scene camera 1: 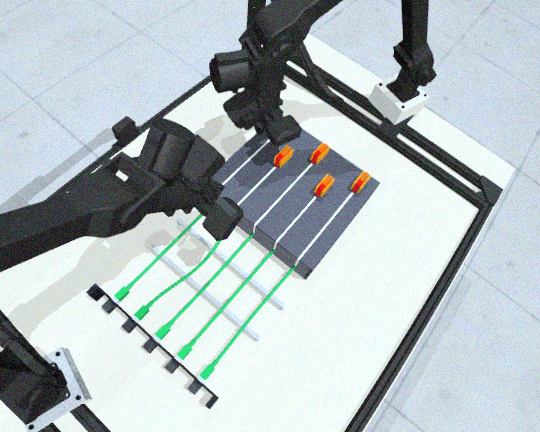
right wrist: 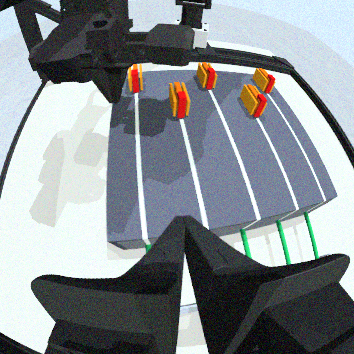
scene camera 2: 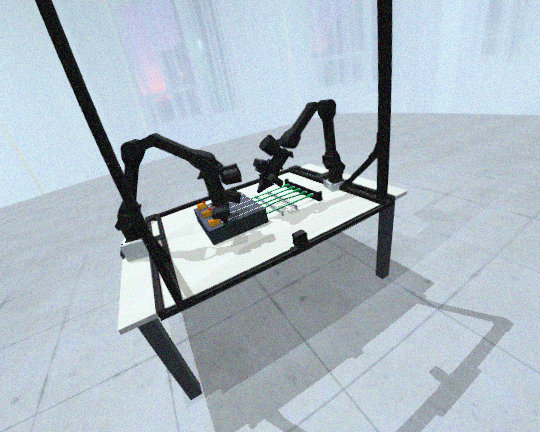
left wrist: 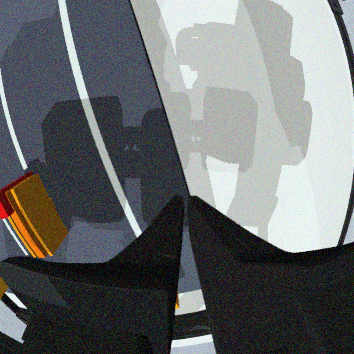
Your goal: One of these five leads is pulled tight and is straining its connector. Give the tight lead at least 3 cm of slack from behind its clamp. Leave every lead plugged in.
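Pixels of known places: left gripper, fingertip midpoint: (scene camera 1: 258,132) (right wrist: 114,101) (scene camera 2: 226,223) (left wrist: 183,203); right gripper, fingertip midpoint: (scene camera 1: 222,187) (right wrist: 182,222) (scene camera 2: 257,192); left arm's base at its link origin: (scene camera 1: 402,90) (right wrist: 190,24) (scene camera 2: 135,237); right arm's base at its link origin: (scene camera 1: 45,389) (scene camera 2: 335,180).
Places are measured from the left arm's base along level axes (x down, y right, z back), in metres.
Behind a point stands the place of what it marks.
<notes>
Several leads run white over the dark block (scene camera 1: 345,220) {x 0.011, y -0.194, z -0.353 m} (right wrist: 165,200) {x 0.010, y -0.018, z -0.505 m} and green to their plugs; every visible plug sits at the black socket bar (scene camera 1: 95,292) {x 0.040, y -0.055, z -0.820 m}. The second green lead (scene camera 1: 200,263) {x 0.050, y -0.105, z -0.632 m} from the picture's left bows; the others look straight. Orange clamps with red levers (scene camera 1: 283,156) {x -0.010, y -0.016, z -0.382 m} (scene camera 1: 360,182) {x -0.019, y -0.151, z -0.289 m} (right wrist: 180,100) {x -0.016, y -0.017, z -0.400 m} (left wrist: 37,215) {x -0.006, y -0.004, z -0.381 m} stand on the block. My left gripper (scene camera 1: 285,131) (left wrist: 183,203) {x 0.010, y 0.072, z -0.381 m} (right wrist: 114,101) {x 0.010, y 0.072, z -0.381 m} is shut, empty, beside the end clamp (right wrist: 135,78) {x -0.012, y 0.048, z -0.356 m}, which it hides in scene camera 1. My right gripper (scene camera 1: 222,221) (right wrist: 182,222) {x -0.044, y -0.032, z -0.537 m} is shut and empty above the block's near edge and the bowed lead.
Two pale rails (scene camera 1: 257,287) {x 0.056, y -0.202, z -0.565 m} (scene camera 1: 220,310) {x 0.050, y -0.202, z -0.647 m} lie under the green leads. A black frame (scene camera 1: 425,320) {x 0.058, y -0.439, z -0.327 m} borders the white table, with a small black box (scene camera 1: 124,130) {x 0.028, y 0.238, z -0.623 m} (scene camera 2: 299,238) {x 0.035, y 0.266, z -0.613 m} on one side. Both arms reach in close to each other over the block.
</notes>
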